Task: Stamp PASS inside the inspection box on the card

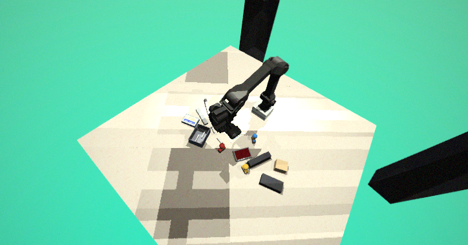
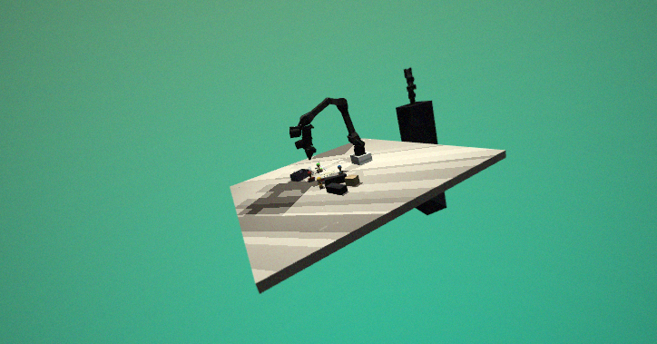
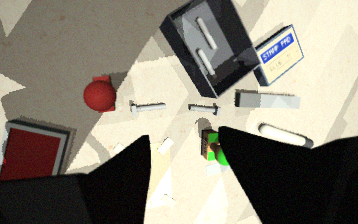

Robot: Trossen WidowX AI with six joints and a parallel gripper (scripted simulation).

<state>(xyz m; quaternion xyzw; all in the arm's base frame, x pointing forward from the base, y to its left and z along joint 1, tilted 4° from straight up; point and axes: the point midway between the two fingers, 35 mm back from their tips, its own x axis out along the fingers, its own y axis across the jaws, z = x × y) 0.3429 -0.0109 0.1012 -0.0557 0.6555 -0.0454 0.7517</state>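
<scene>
My gripper tip is now 60 mm past the green-knobbed stamp, 80 mm to the left of it and 110 mm above it. From my gripper tip the other things lie so: dark tray: 80 mm ahead, 80 mm to the right, 120 mm below; pale card: 100 mm behind, 20 mm to the left, 140 mm below; red-knobbed stamp: 30 mm ahead, 50 mm to the left, 110 mm below.
</scene>
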